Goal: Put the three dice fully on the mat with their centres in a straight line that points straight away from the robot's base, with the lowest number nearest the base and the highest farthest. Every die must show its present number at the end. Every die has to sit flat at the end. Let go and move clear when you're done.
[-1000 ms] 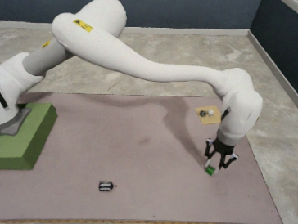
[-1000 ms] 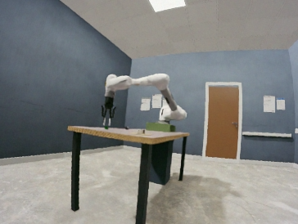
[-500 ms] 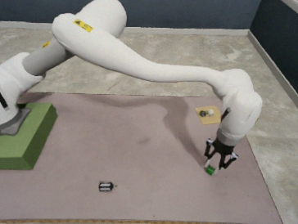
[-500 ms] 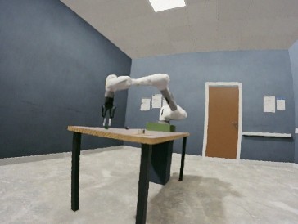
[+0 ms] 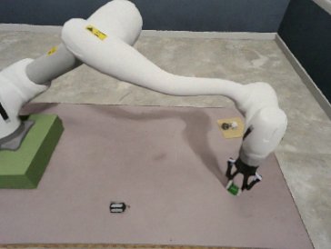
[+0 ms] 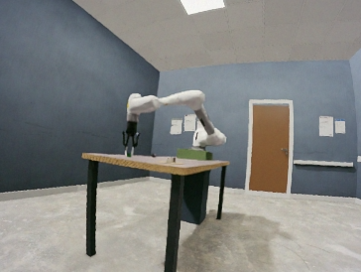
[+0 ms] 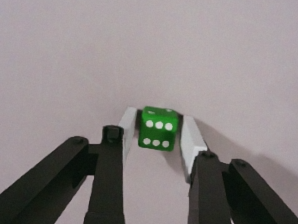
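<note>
Right now the green die is 3 cm below my hand. Round my hand: white die: 38 cm to the left, 8 cm ahead, 2 cm below; mat: 38 cm to the left, 8 cm ahead, 4 cm below; black die: 37 cm to the left, 3 cm ahead, 2 cm below.
</note>
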